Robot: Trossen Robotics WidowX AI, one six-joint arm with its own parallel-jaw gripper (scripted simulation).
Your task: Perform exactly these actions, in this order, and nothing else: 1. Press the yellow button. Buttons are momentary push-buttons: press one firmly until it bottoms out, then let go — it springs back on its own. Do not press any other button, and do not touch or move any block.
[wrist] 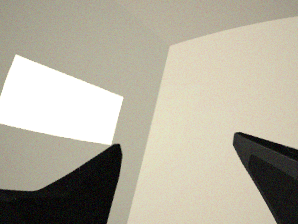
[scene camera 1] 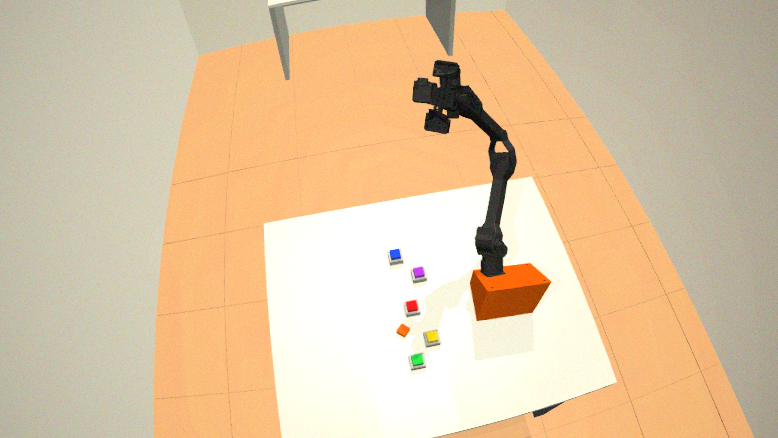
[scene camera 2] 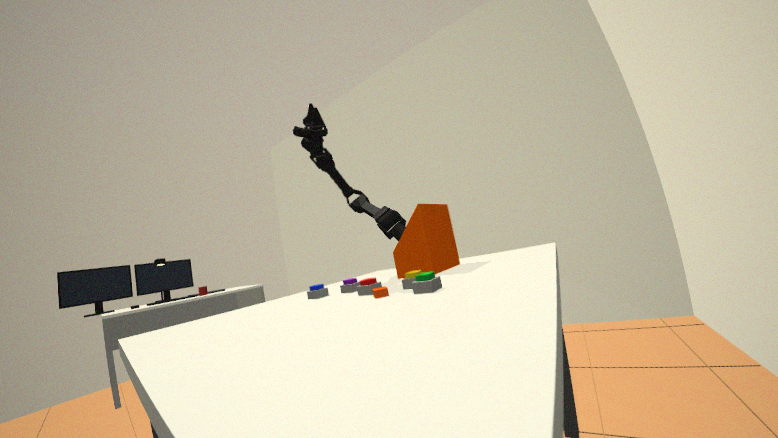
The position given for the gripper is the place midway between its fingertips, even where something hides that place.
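Scene camera 1, scene camera 2 and the wrist view show the gripper: it is the gripper (scene camera 1: 433,92), the gripper (scene camera 2: 313,105) and the gripper (wrist: 178,145). Open, the gripper holds nothing.
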